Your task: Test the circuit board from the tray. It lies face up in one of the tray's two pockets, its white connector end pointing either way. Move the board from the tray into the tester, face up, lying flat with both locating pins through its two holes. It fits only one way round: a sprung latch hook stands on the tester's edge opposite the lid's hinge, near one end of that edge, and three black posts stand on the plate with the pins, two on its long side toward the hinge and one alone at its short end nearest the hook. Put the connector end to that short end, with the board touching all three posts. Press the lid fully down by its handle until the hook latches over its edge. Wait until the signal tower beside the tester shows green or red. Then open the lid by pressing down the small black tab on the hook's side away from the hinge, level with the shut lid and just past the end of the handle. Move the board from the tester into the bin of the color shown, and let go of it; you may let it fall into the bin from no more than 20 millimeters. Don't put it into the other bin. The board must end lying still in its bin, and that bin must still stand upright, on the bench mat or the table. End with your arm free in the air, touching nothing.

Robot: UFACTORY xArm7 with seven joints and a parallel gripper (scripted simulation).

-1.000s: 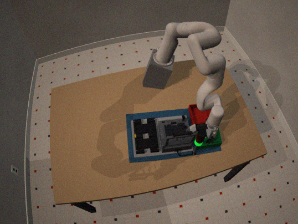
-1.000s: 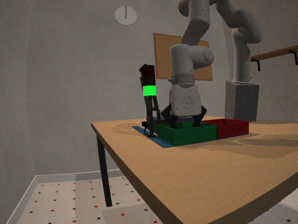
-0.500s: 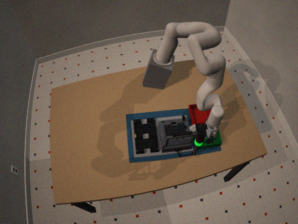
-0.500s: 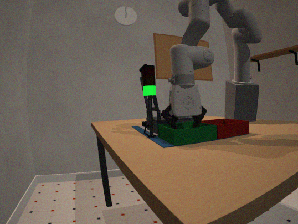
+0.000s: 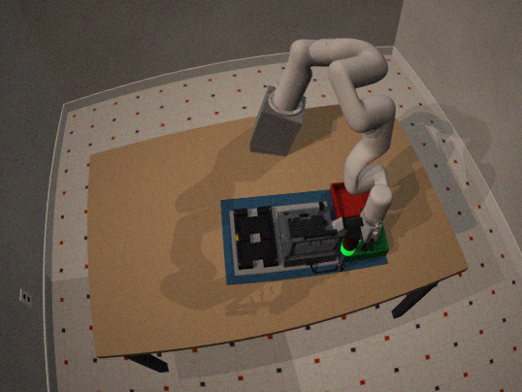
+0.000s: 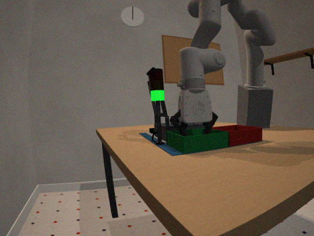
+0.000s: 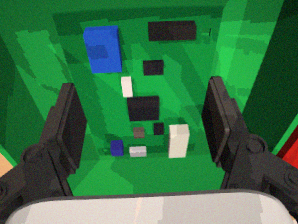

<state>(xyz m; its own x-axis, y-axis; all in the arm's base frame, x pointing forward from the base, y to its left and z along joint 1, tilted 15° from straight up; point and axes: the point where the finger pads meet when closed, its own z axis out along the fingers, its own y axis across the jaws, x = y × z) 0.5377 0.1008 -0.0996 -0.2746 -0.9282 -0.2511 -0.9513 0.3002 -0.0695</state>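
Now: the green bin 1 cm below my hand. Round my hand: red bin (14 cm behind, 4 cm to the left, 1 cm below); then latch hook (14 cm behind, 11 cm to the right, 7 cm above); then green circuit board (1 cm below).
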